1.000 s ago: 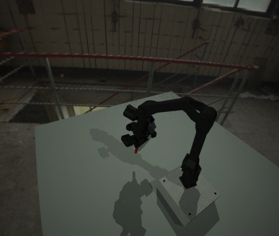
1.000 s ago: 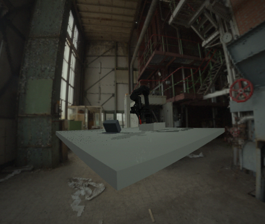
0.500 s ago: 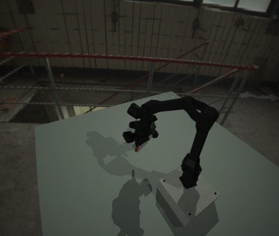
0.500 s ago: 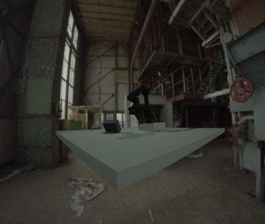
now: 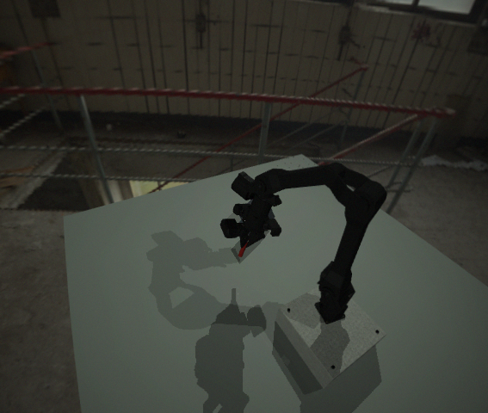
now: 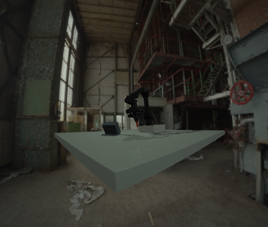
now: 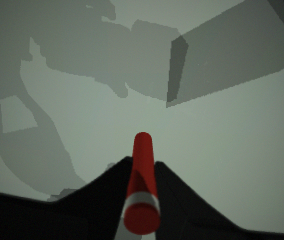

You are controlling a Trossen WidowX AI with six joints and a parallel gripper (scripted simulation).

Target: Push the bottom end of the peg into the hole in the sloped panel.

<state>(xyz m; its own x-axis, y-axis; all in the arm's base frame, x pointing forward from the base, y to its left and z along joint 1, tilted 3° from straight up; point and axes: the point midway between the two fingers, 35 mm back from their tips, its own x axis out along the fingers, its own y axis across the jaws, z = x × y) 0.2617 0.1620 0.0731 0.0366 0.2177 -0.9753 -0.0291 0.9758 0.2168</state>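
The panel is 18 cm ahead of my gripper tip, 13 cm to the right of it and 5 cm below it. Also, from my gripper tip: red peg: 2 cm above.
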